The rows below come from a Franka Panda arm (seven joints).
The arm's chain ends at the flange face. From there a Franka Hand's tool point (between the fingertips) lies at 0.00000 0.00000 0.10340 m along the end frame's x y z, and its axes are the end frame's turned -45 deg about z.
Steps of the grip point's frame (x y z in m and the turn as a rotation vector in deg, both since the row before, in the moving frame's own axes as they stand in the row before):
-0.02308 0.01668 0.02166 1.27 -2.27 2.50
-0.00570 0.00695 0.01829 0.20 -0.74 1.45
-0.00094 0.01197 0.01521 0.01 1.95 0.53
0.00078 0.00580 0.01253 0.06 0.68 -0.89
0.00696 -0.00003 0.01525 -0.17 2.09 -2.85
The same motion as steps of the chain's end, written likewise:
0.00002 0.02694 0.02177 -0.71 -2.50 2.50
0.00209 0.00827 0.01830 -0.38 -0.66 1.45
0.00531 0.01162 0.01527 1.39 1.37 0.53
0.00387 0.00450 0.01254 0.52 0.44 -0.89
0.00208 -0.00242 0.01532 1.36 1.60 -2.85

